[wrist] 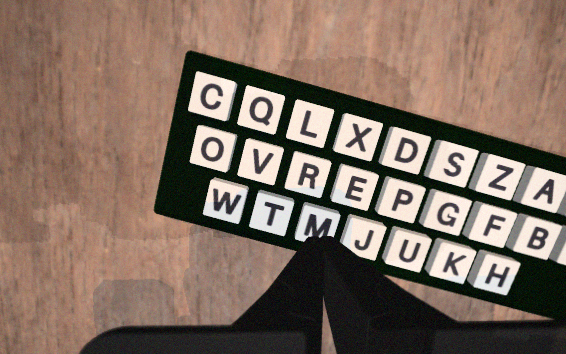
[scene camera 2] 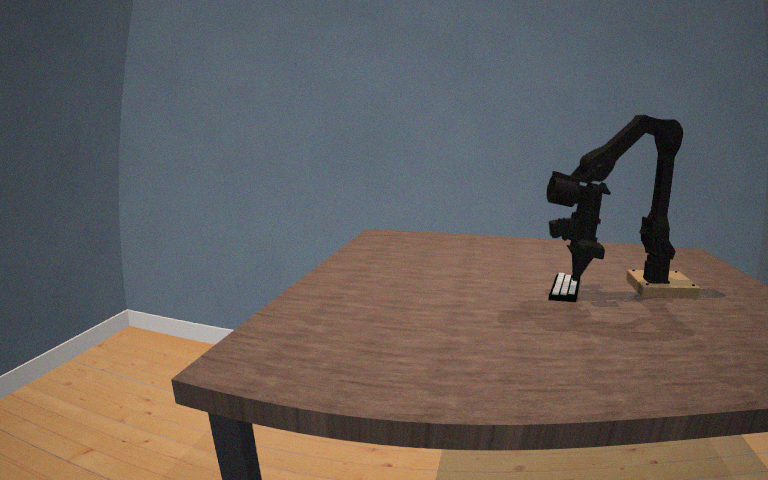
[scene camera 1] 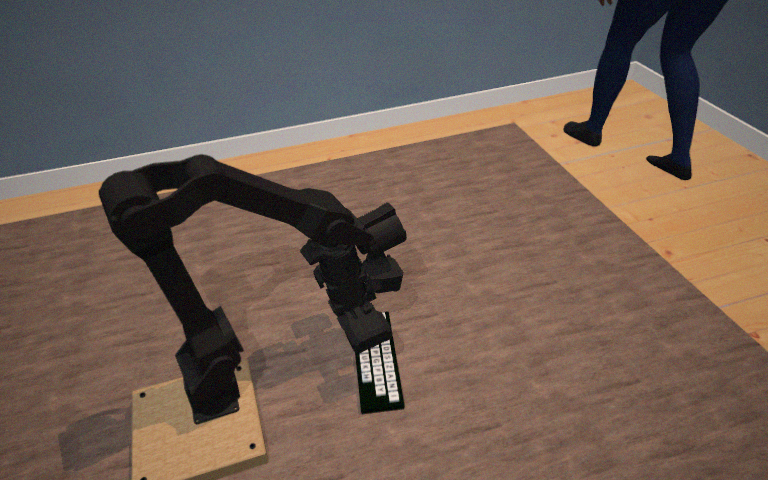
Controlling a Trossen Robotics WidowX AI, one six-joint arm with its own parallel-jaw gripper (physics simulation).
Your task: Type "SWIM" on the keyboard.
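Frame: origin at the arm's base, x ahead, y left, z up, level; millimetres.
Seen in the pictures: gripper, fingertip midpoint: point(wrist: 319, 248) point(scene camera 2: 574, 280); arm's base, link origin: point(scene camera 2: 656, 280) point(scene camera 1: 214, 400).
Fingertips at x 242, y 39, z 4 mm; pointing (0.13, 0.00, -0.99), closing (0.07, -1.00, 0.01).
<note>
Offsets run from my fingertips to a thing's middle. Level surfaces: height alone.
The dark green keyboard @(14 mm ahead, 36 mm right, 22 mm down) point(scene camera 1: 380, 403) point(scene camera 2: 563, 298) point(wrist: 175, 192) with white letter keys lies flat on the table. My gripper point(scene camera 2: 576, 277) point(wrist: 319, 248) is shut and empty, pointing down at the keyboard. In the wrist view its tips overlap the lower edge of the M key @(3 mm ahead, 0 mm left, 16 mm down) point(wrist: 317, 223); whether they touch it I cannot tell. The W key @(11 mm ahead, 36 mm left, 16 mm down) point(wrist: 226, 201) is two keys left of M, past T. The S key @(30 mm ahead, 50 mm right, 16 mm down) point(scene camera 1: 386, 357) point(wrist: 453, 165) is in the top row, to the right. The I key @(13 mm ahead, 123 mm right, 16 mm down) point(scene camera 1: 393, 396) shows at the keyboard's near end in scene camera 1. The fingertips are hidden there.
The arm's wooden base board point(scene camera 1: 198, 452) point(scene camera 2: 671, 291) stands on the brown table @(30 mm down) point(scene camera 1: 538, 339) point(scene camera 2: 396, 339), beside the keyboard. A person point(scene camera 1: 679, 84) in dark blue leggings stands on the floor beyond the table.
</note>
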